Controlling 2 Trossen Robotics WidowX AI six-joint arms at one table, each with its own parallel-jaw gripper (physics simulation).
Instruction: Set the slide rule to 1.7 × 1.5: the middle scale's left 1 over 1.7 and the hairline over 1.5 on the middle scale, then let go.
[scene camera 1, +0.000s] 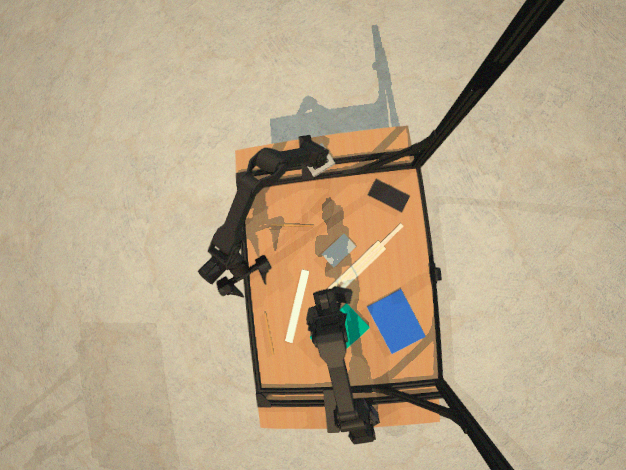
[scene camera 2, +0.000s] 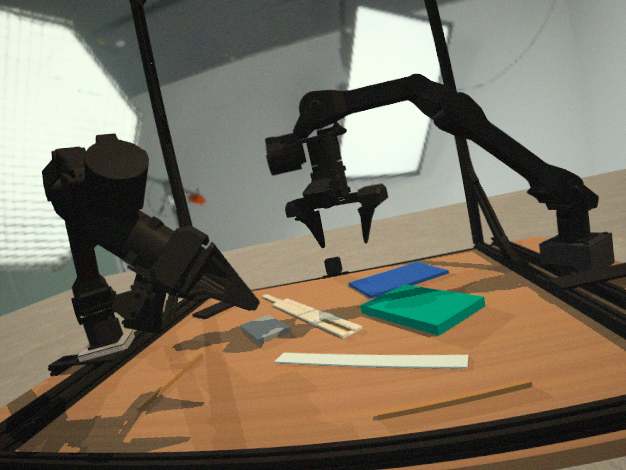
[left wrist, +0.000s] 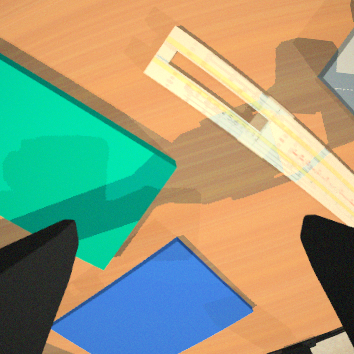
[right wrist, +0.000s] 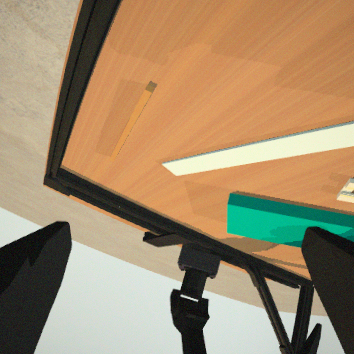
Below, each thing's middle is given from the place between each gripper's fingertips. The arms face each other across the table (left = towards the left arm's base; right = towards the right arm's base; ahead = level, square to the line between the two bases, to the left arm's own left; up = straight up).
My right gripper is now 310 mm past the grey block (scene camera 2: 263, 329), 140 mm above it and 90 mm to the left of it. From my right hand the other things lie so: blue block (scene camera 1: 393, 315): 480 mm behind, 220 mm to the left, 140 mm below; cream slide rule (scene camera 2: 313, 316): 380 mm behind, 140 mm below, 20 mm to the right; green block (scene camera 2: 434, 311): 260 mm behind, 230 mm to the left, 140 mm below.
I see my left gripper 14 cm above the green block, 11 cm to the right of it and 2 cm short of it. Also, from my left hand: blue block: 20 cm behind, 14 cm below, 11 cm to the left; then grey block: 20 cm to the right, 14 cm below, 3 cm behind; then cream slide rule: 14 cm below, 13 cm to the right, 11 cm behind.
